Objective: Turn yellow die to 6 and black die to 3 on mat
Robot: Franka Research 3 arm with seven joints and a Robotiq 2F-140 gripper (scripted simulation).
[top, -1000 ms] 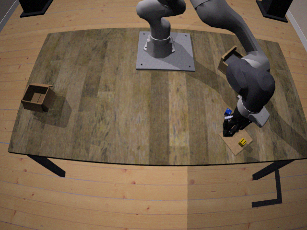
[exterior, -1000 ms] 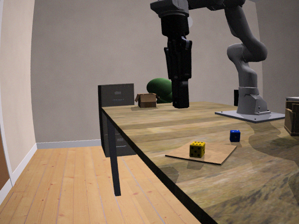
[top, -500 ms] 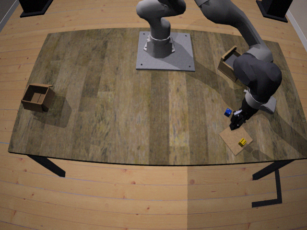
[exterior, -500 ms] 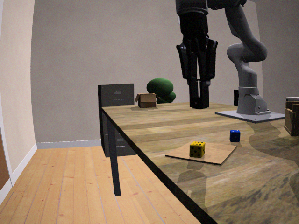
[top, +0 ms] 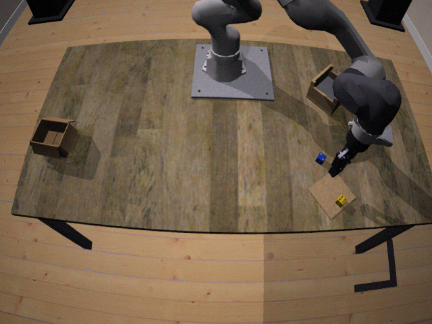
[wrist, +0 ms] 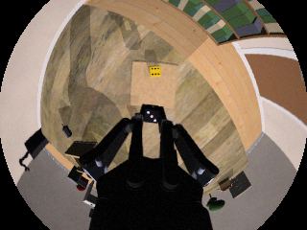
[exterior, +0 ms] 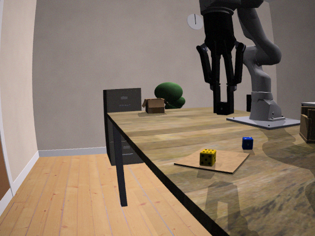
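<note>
My hand is 14 cm above the tan mat, 4 cm short of it and 3 cm to the right of it. From my hand the other things lie so: blue die (12 cm below, 10 cm behind, 2 cm to the right); then black die (2 cm below); then yellow die (12 cm below, 7 cm ahead, 5 cm to the left).
</note>
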